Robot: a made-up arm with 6 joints. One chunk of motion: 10 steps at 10 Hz.
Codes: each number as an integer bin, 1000 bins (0 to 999) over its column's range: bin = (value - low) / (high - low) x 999, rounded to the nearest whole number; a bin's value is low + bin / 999 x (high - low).
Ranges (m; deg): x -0.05..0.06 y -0.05..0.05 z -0.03..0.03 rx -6..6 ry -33..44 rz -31..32
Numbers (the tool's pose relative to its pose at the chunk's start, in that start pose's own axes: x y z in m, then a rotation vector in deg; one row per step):
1: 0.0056 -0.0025 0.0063 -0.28 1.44 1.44
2: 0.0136 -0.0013 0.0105 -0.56 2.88 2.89
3: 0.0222 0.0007 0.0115 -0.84 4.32 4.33
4: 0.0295 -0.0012 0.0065 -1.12 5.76 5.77
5: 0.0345 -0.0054 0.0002 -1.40 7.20 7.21
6: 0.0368 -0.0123 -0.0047 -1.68 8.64 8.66
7: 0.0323 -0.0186 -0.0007 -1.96 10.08 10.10
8: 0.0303 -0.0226 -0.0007 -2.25 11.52 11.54
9: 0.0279 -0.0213 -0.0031 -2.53 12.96 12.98
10: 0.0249 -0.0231 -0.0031 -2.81 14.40 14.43
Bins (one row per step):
1: 505 475 604 476 447 514
2: 578 487 674 453 466 537
3: 656 506 691 430 484 560
4: 722 488 608 406 503 583
5: 767 446 503 383 522 606
6: 788 377 421 360 540 629
7: 747 314 488 336 559 652
8: 729 274 488 312 578 675
9: 707 287 448 289 596 697
10: 680 269 448 266 615 720

